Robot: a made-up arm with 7 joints. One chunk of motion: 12 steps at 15 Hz.
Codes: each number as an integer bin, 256 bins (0 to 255) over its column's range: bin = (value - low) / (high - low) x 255, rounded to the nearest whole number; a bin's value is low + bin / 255 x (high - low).
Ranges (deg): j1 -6..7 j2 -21..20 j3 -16..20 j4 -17..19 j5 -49..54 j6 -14..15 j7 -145..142
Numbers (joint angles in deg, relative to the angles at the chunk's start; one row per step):
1: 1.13 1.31 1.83 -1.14 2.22 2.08 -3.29
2: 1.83 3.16 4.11 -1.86 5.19 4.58 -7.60
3: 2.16 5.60 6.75 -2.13 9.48 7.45 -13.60
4: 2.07 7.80 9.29 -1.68 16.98 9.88 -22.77
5: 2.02 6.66 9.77 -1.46 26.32 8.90 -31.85
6: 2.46 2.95 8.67 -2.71 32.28 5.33 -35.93
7: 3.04 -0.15 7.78 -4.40 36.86 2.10 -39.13
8: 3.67 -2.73 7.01 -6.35 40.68 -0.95 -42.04
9: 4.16 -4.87 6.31 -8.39 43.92 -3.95 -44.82
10: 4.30 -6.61 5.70 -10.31 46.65 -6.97 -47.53
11: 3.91 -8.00 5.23 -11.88 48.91 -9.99 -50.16
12: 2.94 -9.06 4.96 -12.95 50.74 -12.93 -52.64
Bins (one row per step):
1: 140 139 126 112 127 141 126
2: 154 150 142 107 134 163 122
3: 160 165 161 105 145 189 117
4: 158 179 179 109 163 210 109
5: 157 172 183 110 186 201 101
6: 166 149 175 101 201 170 97
7: 177 130 168 89 213 142 94
8: 190 114 163 75 222 115 91
9: 199 100 158 61 230 88 89
10: 202 89 154 47 237 62 87
11: 194 81 150 36 242 35 84
12: 175 74 148 29 247 9 82

